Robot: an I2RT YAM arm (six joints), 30 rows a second.
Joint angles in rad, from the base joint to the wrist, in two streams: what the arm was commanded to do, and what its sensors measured. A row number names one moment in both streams.
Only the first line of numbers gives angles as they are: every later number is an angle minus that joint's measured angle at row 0.
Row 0, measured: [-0.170 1.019 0.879 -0.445 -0.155 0.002]
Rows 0 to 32, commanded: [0.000 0.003 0.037 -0.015 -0.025 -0.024]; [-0.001 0.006 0.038 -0.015 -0.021 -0.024]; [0.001 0.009 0.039 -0.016 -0.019 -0.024]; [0.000 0.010 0.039 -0.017 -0.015 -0.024]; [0.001 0.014 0.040 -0.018 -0.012 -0.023]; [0.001 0.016 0.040 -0.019 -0.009 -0.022]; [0.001 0.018 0.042 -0.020 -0.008 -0.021]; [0.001 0.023 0.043 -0.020 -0.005 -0.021]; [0.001 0.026 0.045 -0.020 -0.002 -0.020]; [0.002 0.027 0.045 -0.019 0.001 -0.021]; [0.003 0.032 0.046 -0.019 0.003 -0.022]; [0.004 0.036 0.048 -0.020 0.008 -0.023]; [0.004 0.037 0.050 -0.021 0.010 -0.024]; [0.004 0.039 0.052 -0.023 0.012 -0.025]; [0.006 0.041 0.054 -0.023 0.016 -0.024]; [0.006 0.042 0.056 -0.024 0.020 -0.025]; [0.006 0.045 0.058 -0.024 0.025 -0.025]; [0.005 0.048 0.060 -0.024 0.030 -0.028]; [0.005 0.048 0.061 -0.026 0.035 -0.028]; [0.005 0.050 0.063 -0.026 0.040 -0.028]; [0.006 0.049 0.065 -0.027 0.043 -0.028]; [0.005 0.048 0.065 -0.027 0.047 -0.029]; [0.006 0.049 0.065 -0.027 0.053 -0.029]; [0.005 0.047 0.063 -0.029 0.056 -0.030]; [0.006 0.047 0.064 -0.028 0.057 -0.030]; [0.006 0.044 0.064 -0.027 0.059 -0.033]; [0.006 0.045 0.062 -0.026 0.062 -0.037]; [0.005 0.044 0.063 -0.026 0.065 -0.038]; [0.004 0.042 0.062 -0.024 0.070 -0.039]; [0.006 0.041 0.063 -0.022 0.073 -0.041]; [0.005 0.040 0.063 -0.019 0.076 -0.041]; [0.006 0.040 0.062 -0.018 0.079 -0.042]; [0.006 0.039 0.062 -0.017 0.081 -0.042]
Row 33, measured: [0.012 0.053 0.031 -0.025 0.031 -0.011]
